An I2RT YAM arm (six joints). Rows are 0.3 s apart.
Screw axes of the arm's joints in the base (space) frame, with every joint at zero. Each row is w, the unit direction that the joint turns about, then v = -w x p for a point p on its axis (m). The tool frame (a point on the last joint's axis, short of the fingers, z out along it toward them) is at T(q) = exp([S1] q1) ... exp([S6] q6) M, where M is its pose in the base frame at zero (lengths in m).
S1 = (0, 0, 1, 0.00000, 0.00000, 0.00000)
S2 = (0, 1, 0, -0.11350, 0.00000, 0.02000)
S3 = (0, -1, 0, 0.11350, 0.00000, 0.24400)
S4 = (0, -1, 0, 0.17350, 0.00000, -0.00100)
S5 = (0, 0, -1, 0.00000, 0.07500, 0.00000)
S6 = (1, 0, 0, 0.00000, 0.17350, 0.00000)
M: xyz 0.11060 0.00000 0.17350 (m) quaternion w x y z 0.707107 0 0.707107 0
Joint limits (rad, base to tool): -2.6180..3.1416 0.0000..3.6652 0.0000..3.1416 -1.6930..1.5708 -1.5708..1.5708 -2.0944..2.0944
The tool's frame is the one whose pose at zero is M.
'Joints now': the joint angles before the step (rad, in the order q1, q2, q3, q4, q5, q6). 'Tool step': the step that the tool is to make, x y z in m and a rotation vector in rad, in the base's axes. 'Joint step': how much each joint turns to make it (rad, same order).
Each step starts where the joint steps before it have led.
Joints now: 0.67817, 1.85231, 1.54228, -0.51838, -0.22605, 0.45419
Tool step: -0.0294, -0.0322, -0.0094, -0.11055, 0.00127, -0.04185
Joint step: -0.00964, -0.14015, -0.18551, -0.03034, 0.08610, -0.03142
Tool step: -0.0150, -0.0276, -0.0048, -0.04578, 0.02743, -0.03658
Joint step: -0.03390, -0.09123, -0.10606, -0.03602, 0.01745, -0.00975
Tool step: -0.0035, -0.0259, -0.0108, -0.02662, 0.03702, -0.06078
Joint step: -0.05686, -0.04758, -0.08106, -0.01175, 0.00285, 0.00284
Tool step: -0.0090, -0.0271, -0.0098, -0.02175, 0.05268, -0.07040
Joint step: -0.05818, -0.06008, -0.08541, -0.02913, -0.00131, 0.01519
